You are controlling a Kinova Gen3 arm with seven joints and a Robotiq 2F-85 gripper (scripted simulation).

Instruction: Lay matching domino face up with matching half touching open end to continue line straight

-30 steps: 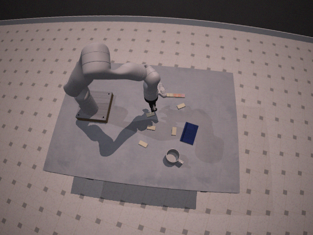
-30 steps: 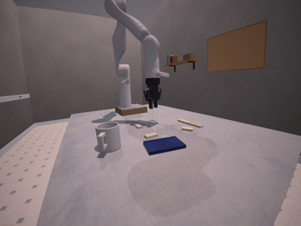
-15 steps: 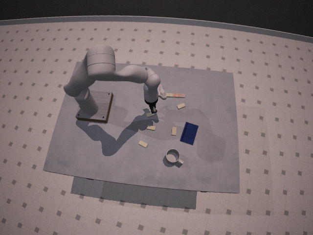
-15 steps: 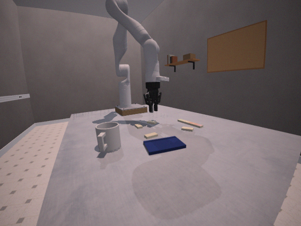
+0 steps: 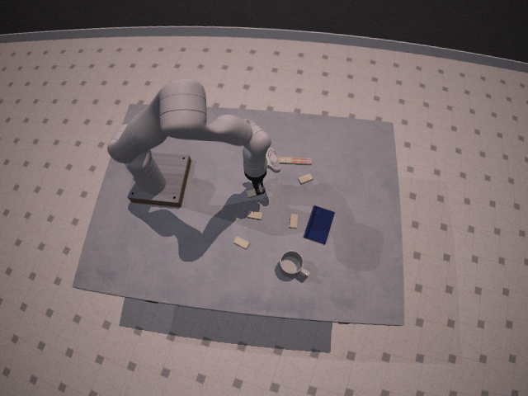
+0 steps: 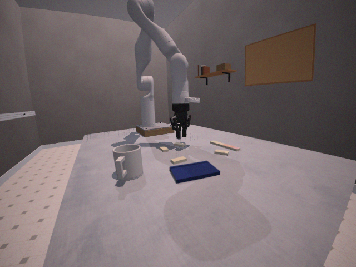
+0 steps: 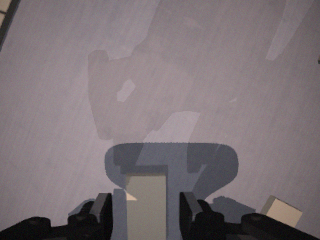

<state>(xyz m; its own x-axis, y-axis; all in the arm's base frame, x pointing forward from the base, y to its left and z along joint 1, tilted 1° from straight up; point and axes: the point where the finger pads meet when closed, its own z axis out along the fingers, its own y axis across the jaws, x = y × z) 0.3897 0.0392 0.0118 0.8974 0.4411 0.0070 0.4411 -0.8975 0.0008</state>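
The cream domino is 10 mm behind my hand, 10 mm to the right of it and 50 mm below it.
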